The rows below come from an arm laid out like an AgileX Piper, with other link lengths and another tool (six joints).
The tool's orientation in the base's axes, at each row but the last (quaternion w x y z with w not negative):
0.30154, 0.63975, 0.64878, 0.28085
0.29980, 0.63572, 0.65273, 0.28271
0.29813, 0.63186, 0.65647, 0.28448
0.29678, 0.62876, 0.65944, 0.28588
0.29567, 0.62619, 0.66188, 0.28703
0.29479, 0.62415, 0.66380, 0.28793
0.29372, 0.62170, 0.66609, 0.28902
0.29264, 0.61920, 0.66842, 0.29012
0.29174, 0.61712, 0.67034, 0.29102
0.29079, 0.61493, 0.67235, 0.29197
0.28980, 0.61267, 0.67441, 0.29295
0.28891, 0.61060, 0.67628, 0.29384
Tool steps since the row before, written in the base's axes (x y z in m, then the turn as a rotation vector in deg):
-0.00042, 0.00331, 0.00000, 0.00, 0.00, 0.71
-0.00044, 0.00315, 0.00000, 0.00, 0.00, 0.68
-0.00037, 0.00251, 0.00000, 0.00, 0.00, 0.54
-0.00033, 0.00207, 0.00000, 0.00, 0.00, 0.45
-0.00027, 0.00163, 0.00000, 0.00, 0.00, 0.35
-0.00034, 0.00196, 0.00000, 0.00, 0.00, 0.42
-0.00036, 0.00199, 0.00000, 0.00, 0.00, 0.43
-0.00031, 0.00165, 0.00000, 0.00, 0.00, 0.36
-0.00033, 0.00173, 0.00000, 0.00, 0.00, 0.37
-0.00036, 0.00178, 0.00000, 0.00, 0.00, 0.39
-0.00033, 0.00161, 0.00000, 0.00, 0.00, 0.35
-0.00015, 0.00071, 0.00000, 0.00, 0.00, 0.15
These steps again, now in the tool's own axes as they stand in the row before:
0.00331, -0.00020, -0.00039, -0.02, 0.53, -0.47
0.00315, -0.00019, -0.00037, -0.02, 0.51, -0.45
0.00252, -0.00014, -0.00029, -0.02, 0.41, -0.36
0.00208, -0.00012, -0.00024, -0.01, 0.34, -0.30
0.00164, -0.00009, -0.00019, -0.01, 0.26, -0.23
0.00197, -0.00012, -0.00023, -0.01, 0.32, -0.28
0.00201, -0.00012, -0.00023, -0.01, 0.32, -0.28
0.00167, -0.00010, -0.00019, -0.01, 0.27, -0.24
0.00175, -0.00010, -0.00020, -0.01, 0.28, -0.24
0.00180, -0.00011, -0.00021, -0.01, 0.29, -0.26
0.00163, -0.00009, -0.00018, -0.01, 0.26, -0.23
0.00072, -0.00004, -0.00008, 0.00, 0.11, -0.10

